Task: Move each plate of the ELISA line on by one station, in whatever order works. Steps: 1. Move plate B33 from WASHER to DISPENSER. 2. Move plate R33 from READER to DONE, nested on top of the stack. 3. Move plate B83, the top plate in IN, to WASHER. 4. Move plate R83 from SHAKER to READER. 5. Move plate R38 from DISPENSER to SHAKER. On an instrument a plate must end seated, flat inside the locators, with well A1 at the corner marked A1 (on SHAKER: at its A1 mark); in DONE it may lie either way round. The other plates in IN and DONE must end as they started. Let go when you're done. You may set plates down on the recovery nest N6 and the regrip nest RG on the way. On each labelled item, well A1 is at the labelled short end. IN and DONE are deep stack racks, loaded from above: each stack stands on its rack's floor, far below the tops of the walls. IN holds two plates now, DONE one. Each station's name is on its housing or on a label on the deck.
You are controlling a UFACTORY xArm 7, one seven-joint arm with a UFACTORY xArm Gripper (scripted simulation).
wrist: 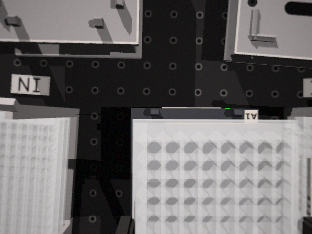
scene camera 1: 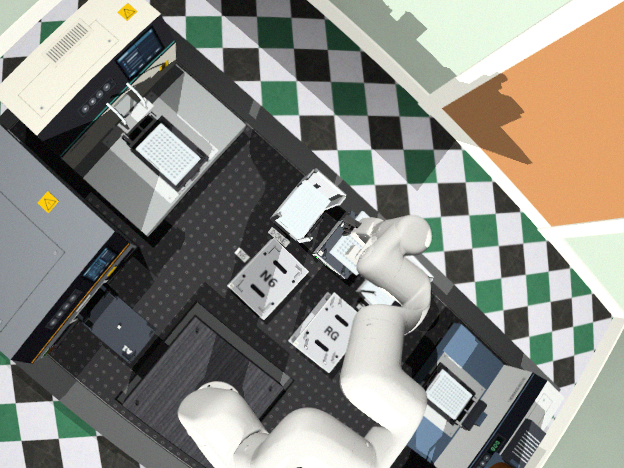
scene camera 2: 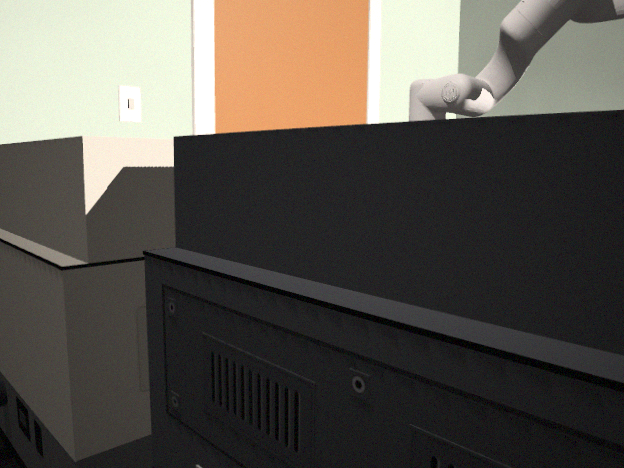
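I see an RG nest (scene camera 1: 344, 311).
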